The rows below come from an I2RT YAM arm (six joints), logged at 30 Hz.
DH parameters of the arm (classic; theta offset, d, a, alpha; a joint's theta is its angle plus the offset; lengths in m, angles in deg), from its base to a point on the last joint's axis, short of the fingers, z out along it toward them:
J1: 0 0.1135 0.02 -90
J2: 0 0 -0.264 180
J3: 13.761 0 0.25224 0
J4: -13.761 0 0.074 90
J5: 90 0 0 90
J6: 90 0.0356 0 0
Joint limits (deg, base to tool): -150..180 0..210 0..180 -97..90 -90..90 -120..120
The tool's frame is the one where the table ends.
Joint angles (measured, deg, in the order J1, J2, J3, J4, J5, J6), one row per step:
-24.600 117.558 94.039 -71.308 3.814 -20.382
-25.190 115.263 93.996 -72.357 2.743 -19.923
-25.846 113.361 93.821 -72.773 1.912 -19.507
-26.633 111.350 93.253 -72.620 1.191 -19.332
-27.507 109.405 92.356 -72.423 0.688 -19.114
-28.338 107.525 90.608 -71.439 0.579 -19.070
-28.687 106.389 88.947 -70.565 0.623 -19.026
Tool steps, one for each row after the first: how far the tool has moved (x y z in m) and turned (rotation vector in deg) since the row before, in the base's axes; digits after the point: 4 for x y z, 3 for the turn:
-0.0065 -0.0005 0.0143 0.421 -1.550 -1.126
-0.0058 -0.0014 0.0110 0.157 -1.547 -1.114
-0.0065 -0.0019 0.0098 -0.065 -1.752 -0.981
-0.0075 -0.0021 0.0077 -0.121 -1.341 -1.093
-0.0077 -0.0017 0.0034 -0.426 -1.038 -0.873
-0.0050 0.0002 -0.0008 -0.204 -0.287 -0.394

